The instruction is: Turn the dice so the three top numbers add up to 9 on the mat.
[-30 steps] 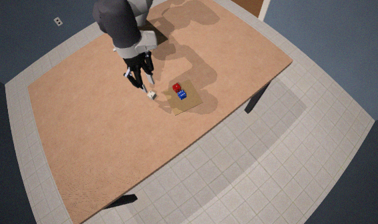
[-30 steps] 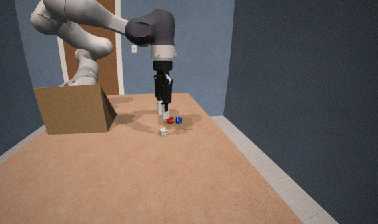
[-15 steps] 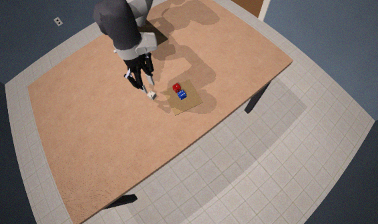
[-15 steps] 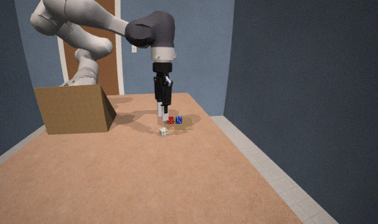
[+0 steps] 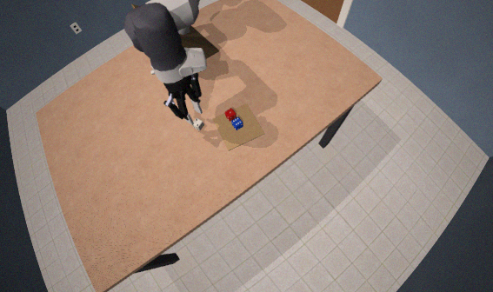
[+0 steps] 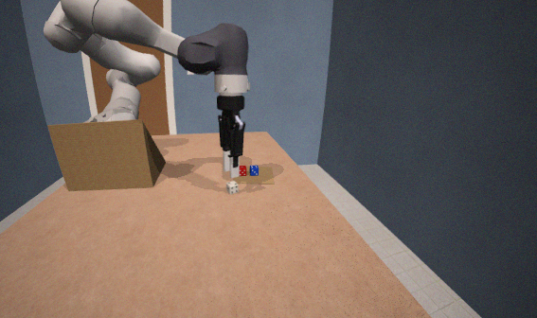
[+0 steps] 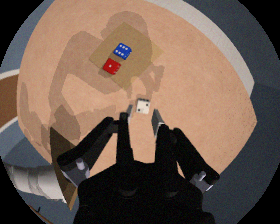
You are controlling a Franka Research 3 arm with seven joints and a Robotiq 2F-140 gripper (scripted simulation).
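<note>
Right now the white die is 8 cm below my hand. Also, from my hand: blue die (11 cm to the left, 9 cm ahead, 8 cm below); tan mat (11 cm to the left, 9 cm below, 9 cm ahead); red die (11 cm to the left, 8 cm below, 4 cm ahead).
</note>
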